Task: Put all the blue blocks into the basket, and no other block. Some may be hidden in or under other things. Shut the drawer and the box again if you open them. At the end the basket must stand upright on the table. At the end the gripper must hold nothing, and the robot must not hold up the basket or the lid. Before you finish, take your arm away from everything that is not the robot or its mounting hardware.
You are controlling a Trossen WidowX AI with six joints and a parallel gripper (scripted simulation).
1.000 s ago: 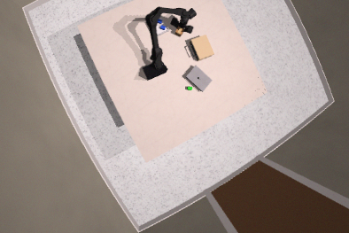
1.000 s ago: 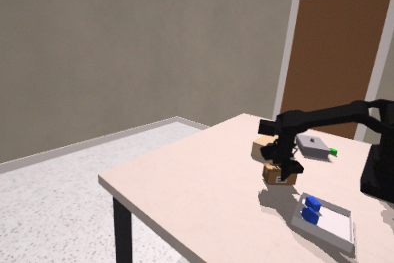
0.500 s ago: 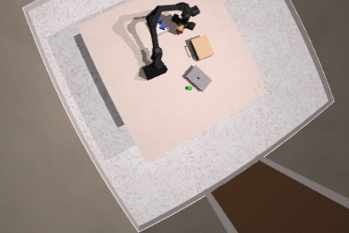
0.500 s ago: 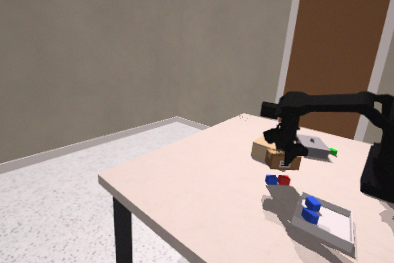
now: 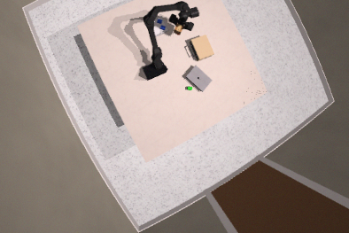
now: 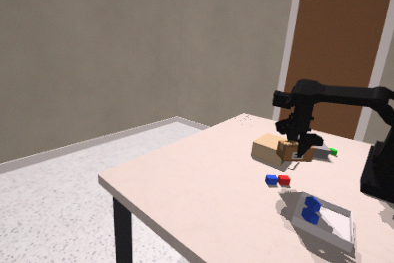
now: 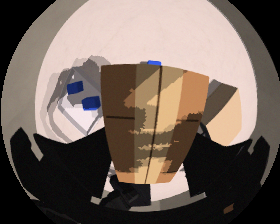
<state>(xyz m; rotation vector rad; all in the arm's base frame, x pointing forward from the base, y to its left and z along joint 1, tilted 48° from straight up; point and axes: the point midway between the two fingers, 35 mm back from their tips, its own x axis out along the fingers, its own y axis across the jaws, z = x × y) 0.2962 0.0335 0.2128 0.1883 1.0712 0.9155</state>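
Now: the red block 10 mm ahead of my hand and 150 mm below it. The rest, counted from my hand: grey basket: 110 mm behind, 130 mm to the left, 160 mm below; then tan drawer unit: 110 mm ahead, 230 mm to the right, 130 mm below; then cardboard box: 20 mm below.
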